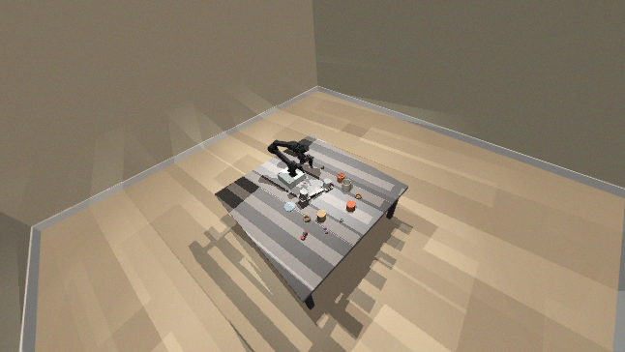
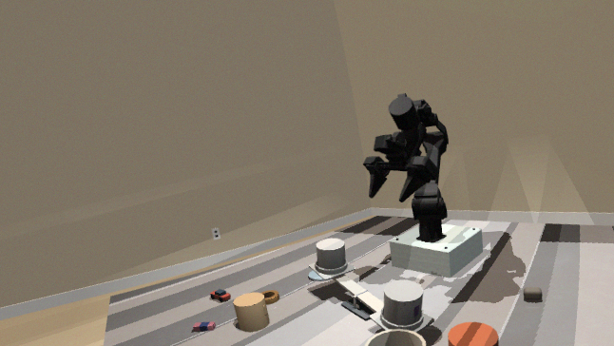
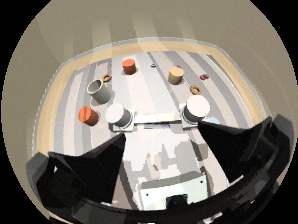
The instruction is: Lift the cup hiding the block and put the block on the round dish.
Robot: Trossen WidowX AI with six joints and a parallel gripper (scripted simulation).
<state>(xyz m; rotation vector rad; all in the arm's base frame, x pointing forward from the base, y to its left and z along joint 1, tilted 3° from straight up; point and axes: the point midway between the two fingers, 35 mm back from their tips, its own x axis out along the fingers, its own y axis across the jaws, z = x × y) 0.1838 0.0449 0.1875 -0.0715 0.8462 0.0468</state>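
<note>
Now: the grey cup 18 cm below my gripper tip, 14 cm to the left of it and 9 cm ahead of it. Also, from my gripper tip: small grey block 19 cm below, 12 cm to the left, 9 cm ahead; small balance 21 cm below, 9 cm ahead, 1 cm to the right; pale blue round dish 27 cm to the right, 23 cm below, 4 cm ahead.
</note>
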